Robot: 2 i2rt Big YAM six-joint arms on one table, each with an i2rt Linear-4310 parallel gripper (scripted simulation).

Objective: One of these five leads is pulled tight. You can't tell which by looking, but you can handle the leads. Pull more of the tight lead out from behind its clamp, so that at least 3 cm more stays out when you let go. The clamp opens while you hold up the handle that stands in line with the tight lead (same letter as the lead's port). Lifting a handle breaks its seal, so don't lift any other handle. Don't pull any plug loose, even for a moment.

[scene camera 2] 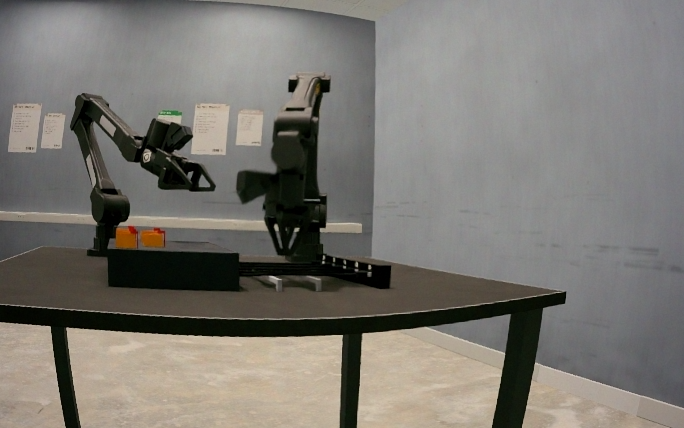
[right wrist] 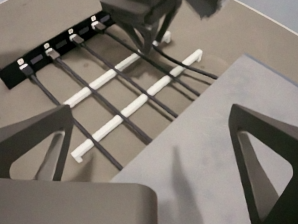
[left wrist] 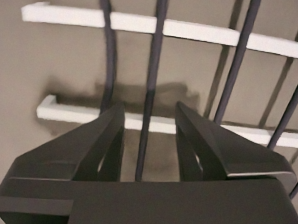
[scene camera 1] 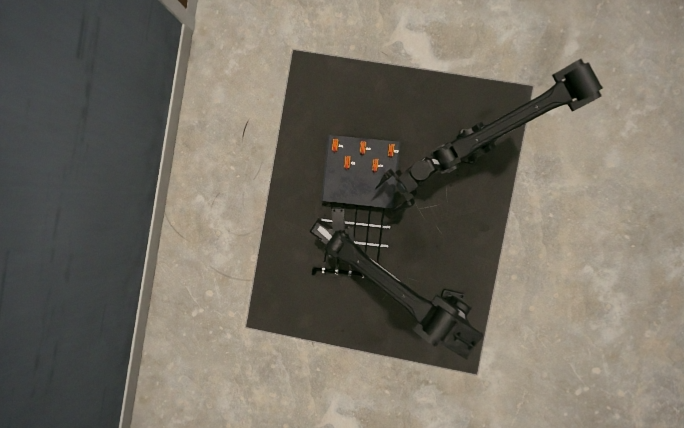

I see my left gripper, my right gripper and a black box.
My left gripper shows as well in the right wrist view and in the left wrist view. My right gripper shows as well in the right wrist view.
